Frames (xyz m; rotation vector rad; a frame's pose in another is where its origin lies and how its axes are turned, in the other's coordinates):
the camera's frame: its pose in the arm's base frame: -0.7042 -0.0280 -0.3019 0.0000 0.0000 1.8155
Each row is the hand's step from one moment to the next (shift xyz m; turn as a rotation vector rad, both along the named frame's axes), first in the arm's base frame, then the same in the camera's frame.
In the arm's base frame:
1: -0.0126 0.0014 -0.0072 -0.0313 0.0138 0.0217
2: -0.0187 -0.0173 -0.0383 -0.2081 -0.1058 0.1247
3: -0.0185 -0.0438 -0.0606 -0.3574 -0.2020 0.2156
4: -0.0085 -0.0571 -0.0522 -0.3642 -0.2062 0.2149
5: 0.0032 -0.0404 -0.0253 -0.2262 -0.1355 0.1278
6: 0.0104 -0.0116 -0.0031 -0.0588 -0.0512 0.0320
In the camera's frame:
1: 0.0044 0.0119 -0.0072 0.0210 0.0270 0.0217
2: -0.0123 0.0223 -0.0383 -0.0522 0.2275 0.1247
3: -0.0380 0.0286 -0.0606 -0.1094 0.3957 0.2156
4: -0.0533 0.0221 -0.0522 -0.1118 0.4033 0.2149
5: -0.0400 0.0067 -0.0253 -0.0767 0.2523 0.1278
6: -0.0138 -0.0073 -0.0031 -0.0354 0.0695 0.0320

